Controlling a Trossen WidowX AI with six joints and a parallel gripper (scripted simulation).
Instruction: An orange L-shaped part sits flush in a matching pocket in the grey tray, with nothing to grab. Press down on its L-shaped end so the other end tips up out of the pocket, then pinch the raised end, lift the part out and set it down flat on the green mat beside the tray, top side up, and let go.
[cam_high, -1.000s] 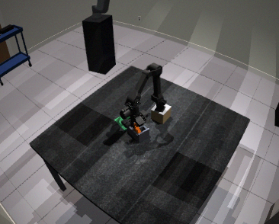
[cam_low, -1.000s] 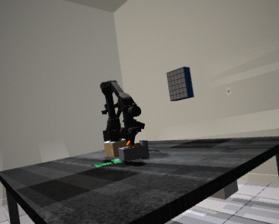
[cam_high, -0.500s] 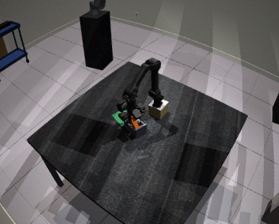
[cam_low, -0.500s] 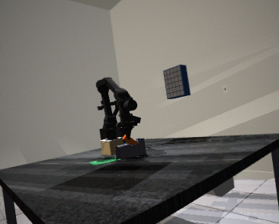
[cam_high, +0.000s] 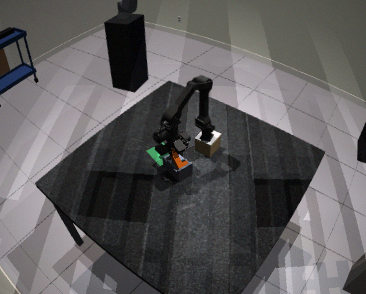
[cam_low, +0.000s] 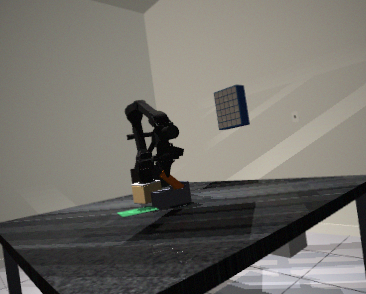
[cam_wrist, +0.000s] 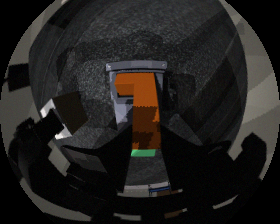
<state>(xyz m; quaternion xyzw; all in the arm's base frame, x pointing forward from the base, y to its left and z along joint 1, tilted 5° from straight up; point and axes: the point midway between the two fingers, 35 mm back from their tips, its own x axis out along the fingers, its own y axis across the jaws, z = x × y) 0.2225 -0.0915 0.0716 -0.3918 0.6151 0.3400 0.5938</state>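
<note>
Right now my gripper tip is 130 mm above the green mat, 120 mm to the left of it and 80 mm past it. Round my gripper tip: orange L-shaped part (40 mm to the left, 30 mm below).
</note>
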